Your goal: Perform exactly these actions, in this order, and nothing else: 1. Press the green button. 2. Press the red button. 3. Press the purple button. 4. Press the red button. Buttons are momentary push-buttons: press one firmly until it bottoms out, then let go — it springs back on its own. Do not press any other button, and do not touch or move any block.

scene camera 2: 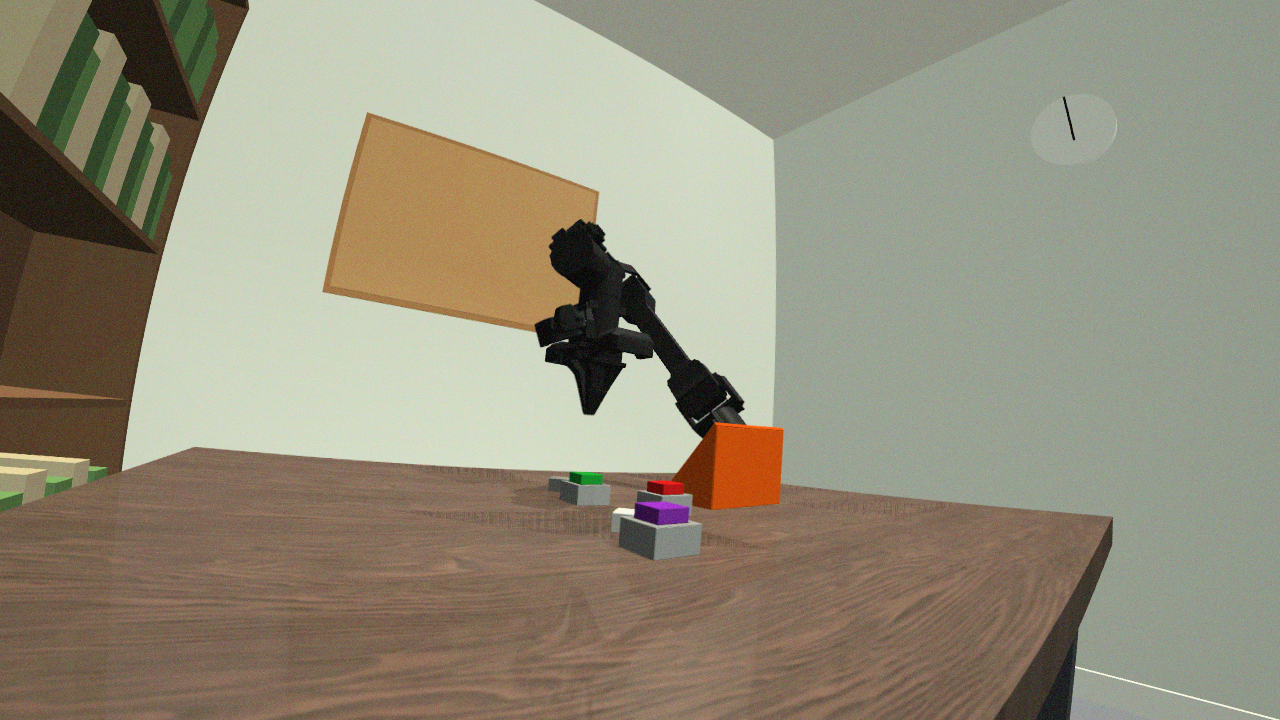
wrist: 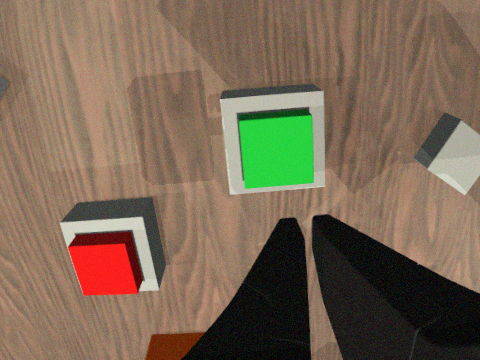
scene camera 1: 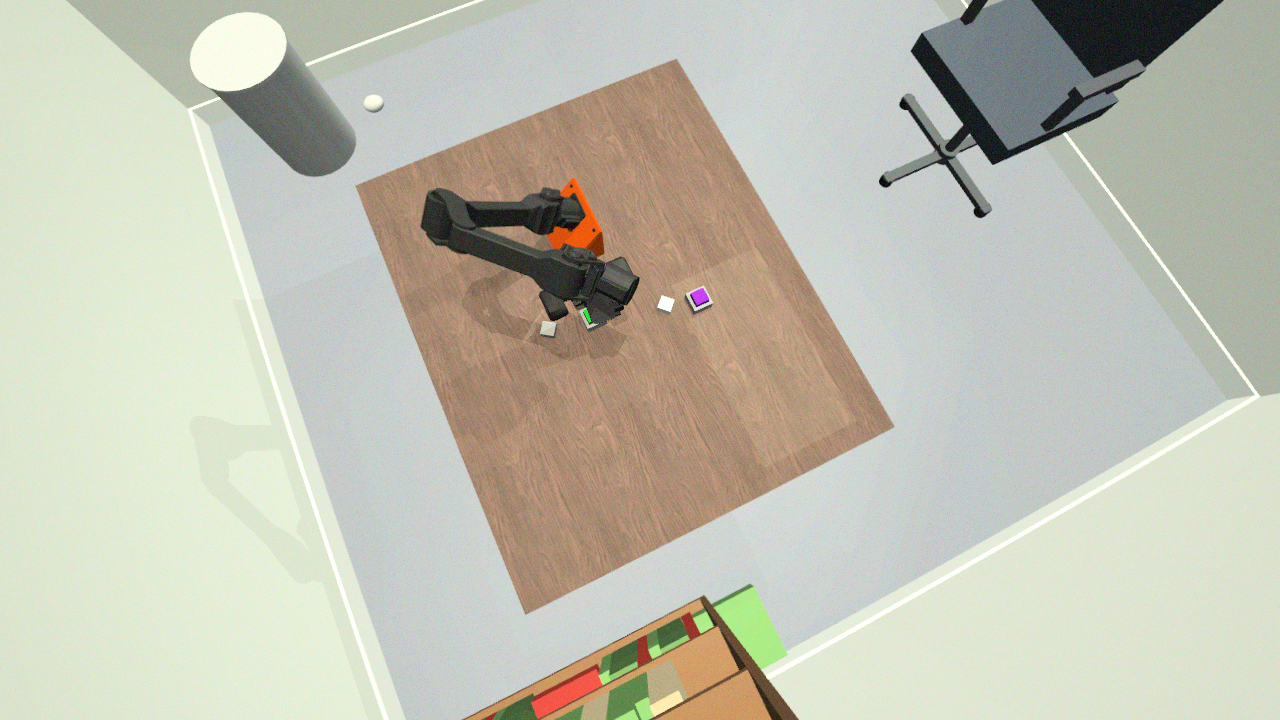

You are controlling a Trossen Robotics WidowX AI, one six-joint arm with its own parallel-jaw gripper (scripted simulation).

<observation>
My gripper is shut, with nothing in its grasp. Also in view: a red button, a purple button and a green button.
My gripper shows as well in the wrist view and in scene camera 1.
</observation>
